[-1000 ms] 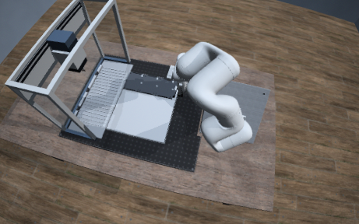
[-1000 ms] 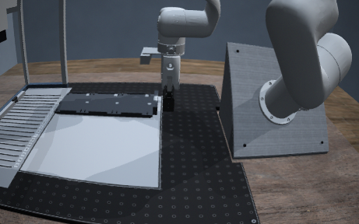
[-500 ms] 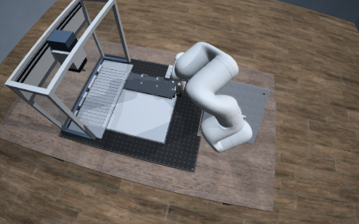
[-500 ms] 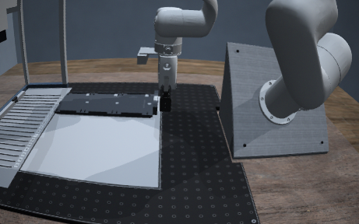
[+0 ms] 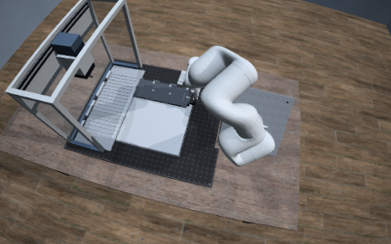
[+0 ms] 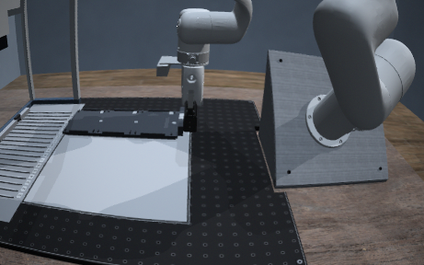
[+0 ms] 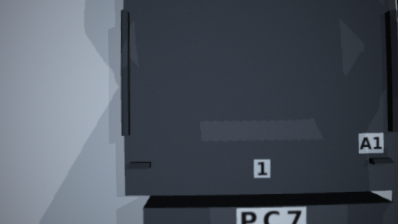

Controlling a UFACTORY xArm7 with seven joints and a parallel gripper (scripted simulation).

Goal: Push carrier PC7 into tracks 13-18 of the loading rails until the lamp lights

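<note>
My hand is 160 mm short of the pale grey sheet, 140 mm to the right of it and 20 mm above it. From my hand the other things lie so: carrier PC7: 190 mm ahead, 10 mm to the left, 10 mm below.
</note>
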